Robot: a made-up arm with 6 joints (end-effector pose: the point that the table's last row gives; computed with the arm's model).
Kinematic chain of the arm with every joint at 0, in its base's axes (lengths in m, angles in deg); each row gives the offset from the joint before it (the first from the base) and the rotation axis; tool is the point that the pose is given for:
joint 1: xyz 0 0 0.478 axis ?
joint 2: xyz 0 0 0 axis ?
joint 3: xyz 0 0 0.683 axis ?
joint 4: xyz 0 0 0 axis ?
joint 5: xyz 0.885 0 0 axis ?
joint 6: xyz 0 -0.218 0 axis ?
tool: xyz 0 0 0
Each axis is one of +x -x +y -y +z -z.
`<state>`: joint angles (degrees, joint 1 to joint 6).
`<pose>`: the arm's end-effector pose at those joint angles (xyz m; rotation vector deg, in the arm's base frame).
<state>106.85 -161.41 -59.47 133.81 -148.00 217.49</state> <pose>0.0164 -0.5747 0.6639 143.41 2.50 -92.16</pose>
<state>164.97 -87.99 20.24 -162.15 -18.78 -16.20</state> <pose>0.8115 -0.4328 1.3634 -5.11 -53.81 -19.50</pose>
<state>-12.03 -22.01 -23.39 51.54 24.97 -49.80</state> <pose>0.5907 -0.2645 1.2606 -2.97 -14.17 7.36</pose>
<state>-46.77 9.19 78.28 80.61 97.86 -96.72</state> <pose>0.1275 -0.1876 2.0557 -59.46 -26.59 51.22</pose>
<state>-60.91 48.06 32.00 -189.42 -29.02 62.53</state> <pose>0.8532 -1.0912 0.7239 103.09 -74.78 -22.73</pose>
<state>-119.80 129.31 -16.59 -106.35 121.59 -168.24</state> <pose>0.2131 0.2486 -0.2776 -36.72 -121.60 -102.42</pose>
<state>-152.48 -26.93 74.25 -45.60 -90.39 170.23</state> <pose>0.2205 0.2869 1.9853 104.91 -139.92 8.91</pose>
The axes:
joint 1: +z
joint 2: +y
joint 3: -y
joint 4: -x
joint 5: -y
joint 6: -x

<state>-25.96 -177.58 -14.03 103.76 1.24 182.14</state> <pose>-0.8203 0.4570 -0.1569 -15.53 -122.45 86.34</pose>
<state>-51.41 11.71 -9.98 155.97 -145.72 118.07</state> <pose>0.7755 -0.6526 0.9022 -19.32 -123.30 10.57</pose>
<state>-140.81 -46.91 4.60 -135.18 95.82 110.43</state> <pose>-0.0358 -0.2287 1.5417 -32.97 55.83 141.09</pose>
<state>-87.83 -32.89 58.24 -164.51 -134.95 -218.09</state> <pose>0.1974 0.3378 1.9375 -136.89 -78.85 85.16</pose>
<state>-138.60 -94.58 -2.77 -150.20 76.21 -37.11</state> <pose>0.5755 0.2552 1.3114 23.14 -157.75 56.76</pose>
